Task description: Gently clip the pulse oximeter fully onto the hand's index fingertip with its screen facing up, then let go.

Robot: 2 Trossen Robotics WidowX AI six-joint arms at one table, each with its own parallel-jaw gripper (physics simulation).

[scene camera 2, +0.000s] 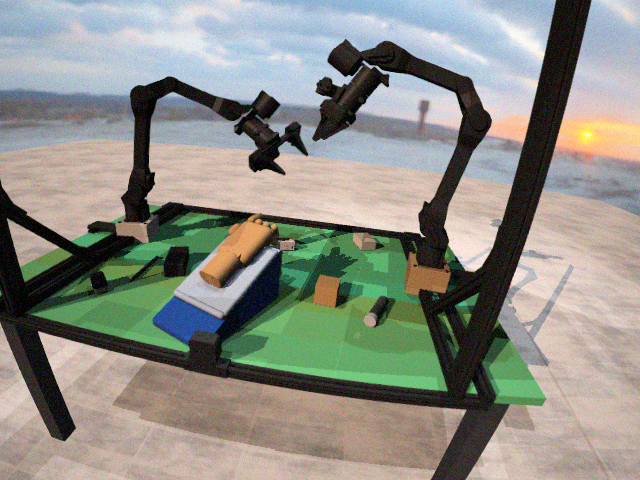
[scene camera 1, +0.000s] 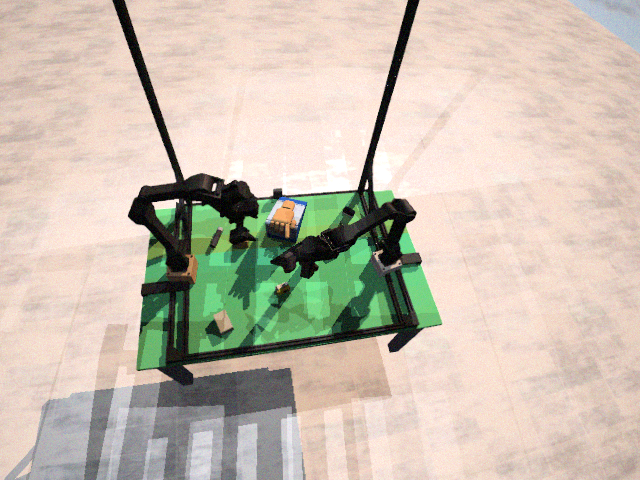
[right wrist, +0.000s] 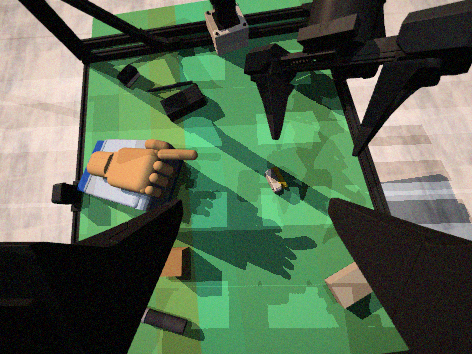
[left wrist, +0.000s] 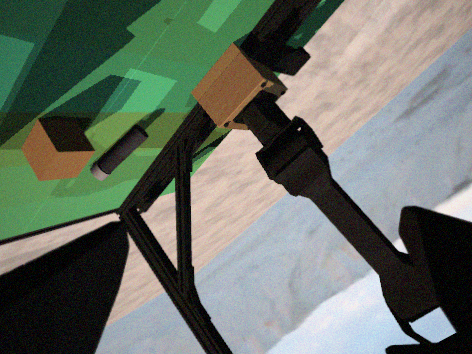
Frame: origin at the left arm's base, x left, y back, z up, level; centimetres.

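Seen in the pictures: left gripper, fingertip midpoint: (scene camera 2: 296, 164) (scene camera 1: 277, 257) (right wrist: 309, 146) (left wrist: 264, 227); right gripper, fingertip midpoint: (scene camera 2: 318, 139) (scene camera 1: 256, 229) (right wrist: 255, 205); left arm's base, link origin: (scene camera 2: 137, 218) (scene camera 1: 387, 258) (right wrist: 226, 19); right arm's base, link origin: (scene camera 2: 429, 262) (scene camera 1: 180, 264) (left wrist: 255, 107).
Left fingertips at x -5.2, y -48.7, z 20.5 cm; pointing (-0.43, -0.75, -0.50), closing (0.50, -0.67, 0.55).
Note:
Offsets run from my left fingertips to a thing's middle. "spot": to the spot under its first point.
The small white and yellow pulse oximeter @[dx +1.0, dy +1.5, dz -24.8 cm] (scene camera 1: 282, 288) (scene camera 2: 286, 244) (right wrist: 275, 180) lies on the green table, apart from the hand; which way its screen faces is unclear. The tan hand (scene camera 1: 284, 212) (scene camera 2: 241, 246) (right wrist: 131, 167) rests on a blue and white wedge @[spot: dx -32.0, dy +7.0, dz -21.4 cm] (scene camera 2: 262, 290), its index finger (right wrist: 179, 154) stretched out past the wedge. My left gripper (scene camera 2: 295, 163) (left wrist: 264, 227) (right wrist: 309, 146) is open and empty, high above the table. My right gripper (scene camera 2: 316, 138) (right wrist: 255, 205) is open and empty, also high up; the oximeter shows between its fingers in the right wrist view, far below.
An orange block @[dx -27.2, dy -7.7, dz -23.9 cm] (scene camera 2: 326, 290) (left wrist: 57, 160) and a dark cylinder @[dx -33.2, dy -18.4, dz -25.1 cm] (scene camera 2: 376, 311) (left wrist: 120, 150) lie right of the wedge in scene camera 2. A beige block @[dx +6.8, dy -24.9, dz -24.9 cm] (scene camera 1: 223, 321) (scene camera 2: 364, 241) stands farther off. A black box @[dx -14.0, dy +30.4, dz -24.7 cm] (scene camera 2: 176, 260), a thin dark stick @[dx -16.7, dy +38.4, dz -25.9 cm] (scene camera 2: 144, 268) and a small black object @[dx -26.8, dy +45.5, dz -24.8 cm] (scene camera 2: 98, 281) lie left.

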